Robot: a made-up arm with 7 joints. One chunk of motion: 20 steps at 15 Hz.
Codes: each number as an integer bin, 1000 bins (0 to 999) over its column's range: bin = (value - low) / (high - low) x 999, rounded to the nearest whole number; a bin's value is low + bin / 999 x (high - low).
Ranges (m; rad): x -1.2..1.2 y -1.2..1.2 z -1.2..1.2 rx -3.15..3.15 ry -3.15..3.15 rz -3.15..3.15
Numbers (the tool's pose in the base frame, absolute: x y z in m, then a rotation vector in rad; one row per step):
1: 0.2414 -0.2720 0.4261 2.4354 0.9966 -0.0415
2: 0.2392 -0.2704 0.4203 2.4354 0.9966 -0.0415
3: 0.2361 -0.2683 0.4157 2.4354 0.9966 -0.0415
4: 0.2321 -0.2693 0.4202 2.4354 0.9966 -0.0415
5: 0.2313 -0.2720 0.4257 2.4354 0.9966 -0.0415
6: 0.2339 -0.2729 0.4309 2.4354 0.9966 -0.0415
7: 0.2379 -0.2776 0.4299 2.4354 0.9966 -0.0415
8: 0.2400 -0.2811 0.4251 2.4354 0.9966 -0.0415
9: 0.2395 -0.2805 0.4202 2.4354 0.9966 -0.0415
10: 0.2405 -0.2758 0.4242 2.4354 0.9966 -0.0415
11: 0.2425 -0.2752 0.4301 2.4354 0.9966 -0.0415
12: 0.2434 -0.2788 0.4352 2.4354 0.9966 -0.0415
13: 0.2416 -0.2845 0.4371 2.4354 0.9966 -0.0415
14: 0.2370 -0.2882 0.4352 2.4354 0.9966 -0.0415
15: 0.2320 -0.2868 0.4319 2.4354 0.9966 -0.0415
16: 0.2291 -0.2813 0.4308 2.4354 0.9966 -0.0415
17: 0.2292 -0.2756 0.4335 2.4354 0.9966 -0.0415
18: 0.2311 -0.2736 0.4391 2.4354 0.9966 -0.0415
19: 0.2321 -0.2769 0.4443 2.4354 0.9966 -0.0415
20: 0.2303 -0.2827 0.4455 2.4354 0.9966 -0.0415
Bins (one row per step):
1: 600 386 677 886 658 493
2: 599 387 674 886 658 493
3: 598 388 673 886 658 493
4: 596 387 674 886 658 493
5: 596 386 677 886 658 493
6: 597 386 679 886 658 493
7: 599 384 678 886 658 493
8: 599 382 676 886 658 493
9: 599 383 674 886 658 493
10: 600 385 676 886 658 493
11: 600 385 679 886 658 493
12: 601 383 681 886 658 493
13: 600 381 681 886 658 493
14: 598 380 681 886 658 493
15: 596 380 679 886 658 493
16: 595 382 679 886 658 493
17: 595 385 680 886 658 493
18: 596 386 682 886 658 493
19: 596 384 684 886 658 493
20: 595 382 685 886 658 493

